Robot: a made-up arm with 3 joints. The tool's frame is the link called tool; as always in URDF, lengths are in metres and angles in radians.
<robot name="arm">
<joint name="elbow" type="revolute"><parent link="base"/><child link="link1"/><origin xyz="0.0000 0.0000 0.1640" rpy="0.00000 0.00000 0.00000"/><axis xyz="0 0 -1"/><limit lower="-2.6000" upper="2.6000"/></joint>
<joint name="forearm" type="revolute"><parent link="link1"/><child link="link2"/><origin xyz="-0.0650 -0.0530 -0.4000" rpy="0.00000 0.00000 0.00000"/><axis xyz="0 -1 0"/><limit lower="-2.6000" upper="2.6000"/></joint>
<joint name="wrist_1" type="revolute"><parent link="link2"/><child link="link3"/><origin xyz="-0.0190 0.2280 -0.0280" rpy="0.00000 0.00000 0.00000"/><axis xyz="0 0 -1"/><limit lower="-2.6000" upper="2.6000"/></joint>
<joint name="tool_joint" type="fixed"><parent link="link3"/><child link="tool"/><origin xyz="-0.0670 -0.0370 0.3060" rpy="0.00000 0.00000 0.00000"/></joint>
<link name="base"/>
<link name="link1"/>
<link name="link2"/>
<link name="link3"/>
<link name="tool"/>
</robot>
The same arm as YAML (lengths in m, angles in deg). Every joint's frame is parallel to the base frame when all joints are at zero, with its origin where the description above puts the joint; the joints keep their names.
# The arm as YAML. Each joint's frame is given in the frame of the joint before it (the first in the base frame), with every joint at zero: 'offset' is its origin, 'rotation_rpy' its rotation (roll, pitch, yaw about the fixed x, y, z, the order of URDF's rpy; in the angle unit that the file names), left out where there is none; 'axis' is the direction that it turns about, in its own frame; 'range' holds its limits. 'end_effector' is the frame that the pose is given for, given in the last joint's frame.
length_unit: m
angle_unit: deg
chain:
  - id: elbow
    offset: [0.0, 0.0, 0.164]
    axis: [0.0, 0.0, -1.0]
    range: [-148.97, 148.97]
  - id: forearm
    offset: [-0.065, -0.053, -0.4]
    axis: [0.0, -1.0, 0.0]
    range: [-148.97, 148.97]
  - id: wrist_1
    offset: [-0.019, 0.228, -0.028]
    axis: [0.0, 0.0, -1.0]
    range: [-148.97, 148.97]
end_effector:
  offset: [-0.067, -0.037, 0.306]

